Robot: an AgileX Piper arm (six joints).
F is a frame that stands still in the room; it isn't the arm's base.
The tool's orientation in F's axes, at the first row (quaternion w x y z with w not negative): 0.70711 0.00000 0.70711 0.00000
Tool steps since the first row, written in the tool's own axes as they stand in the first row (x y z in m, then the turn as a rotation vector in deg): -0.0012 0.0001 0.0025 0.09 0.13 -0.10; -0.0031 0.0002 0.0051 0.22 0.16 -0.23; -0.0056 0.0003 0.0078 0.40 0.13 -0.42; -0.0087 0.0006 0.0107 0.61 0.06 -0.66; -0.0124 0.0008 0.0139 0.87 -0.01 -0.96; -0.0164 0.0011 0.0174 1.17 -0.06 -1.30; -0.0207 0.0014 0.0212 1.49 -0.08 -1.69; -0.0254 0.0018 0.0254 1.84 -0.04 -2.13; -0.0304 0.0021 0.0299 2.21 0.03 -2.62; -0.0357 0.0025 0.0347 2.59 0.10 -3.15
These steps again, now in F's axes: 0.0025 0.0001 0.0012 -0.10 0.13 -0.09; 0.0051 0.0002 0.0031 -0.23 0.16 -0.22; 0.0078 0.0003 0.0056 -0.42 0.13 -0.40; 0.0107 0.0006 0.0087 -0.66 0.06 -0.61; 0.0139 0.0008 0.0124 -0.96 -0.01 -0.87; 0.0174 0.0011 0.0164 -1.30 -0.06 -1.17; 0.0212 0.0014 0.0207 -1.69 -0.08 -1.49; 0.0254 0.0018 0.0254 -2.13 -0.04 -1.84; 0.0299 0.0021 0.0304 -2.62 0.03 -2.21; 0.0347 0.0025 0.0357 -3.15 0.10 -2.59
